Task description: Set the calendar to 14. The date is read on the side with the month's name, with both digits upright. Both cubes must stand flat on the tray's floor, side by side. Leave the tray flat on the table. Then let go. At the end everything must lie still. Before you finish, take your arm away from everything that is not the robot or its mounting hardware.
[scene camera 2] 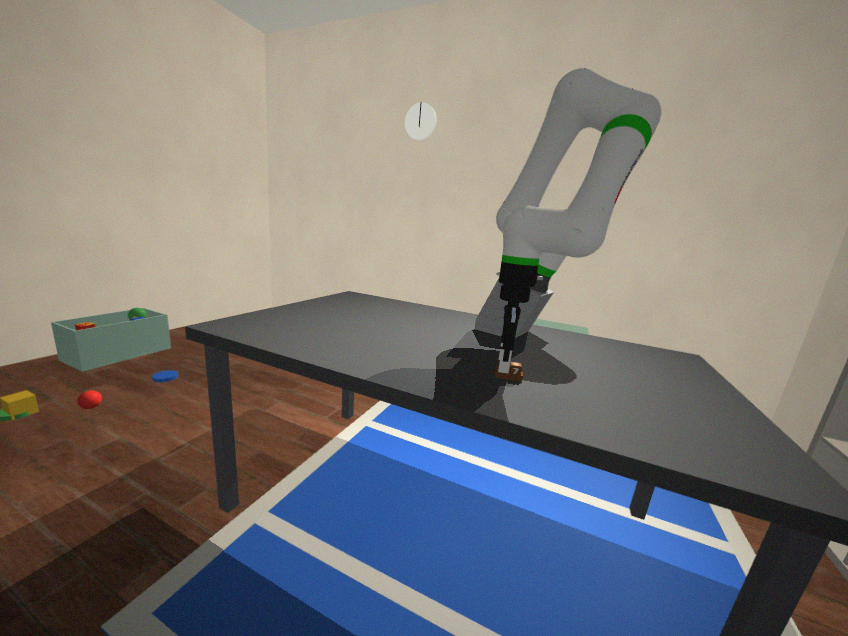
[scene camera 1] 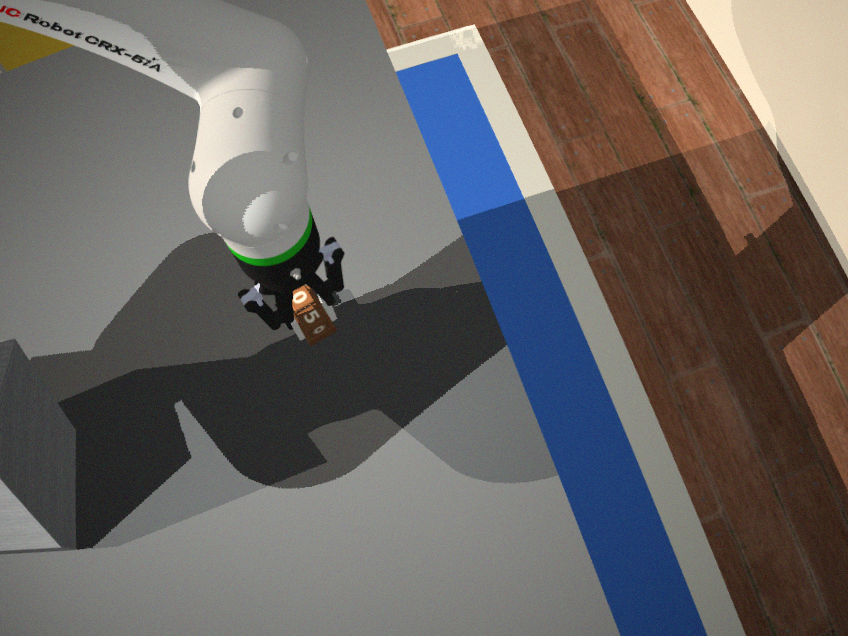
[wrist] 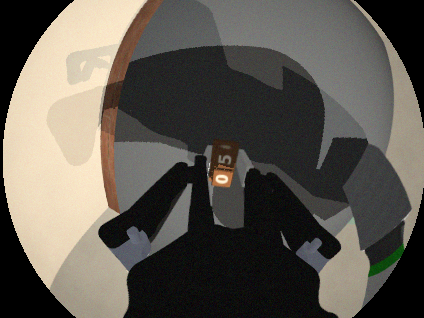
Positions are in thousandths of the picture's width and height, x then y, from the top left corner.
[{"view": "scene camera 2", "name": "gripper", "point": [593, 579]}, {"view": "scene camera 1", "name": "gripper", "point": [370, 506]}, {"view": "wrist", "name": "gripper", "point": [529, 489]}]
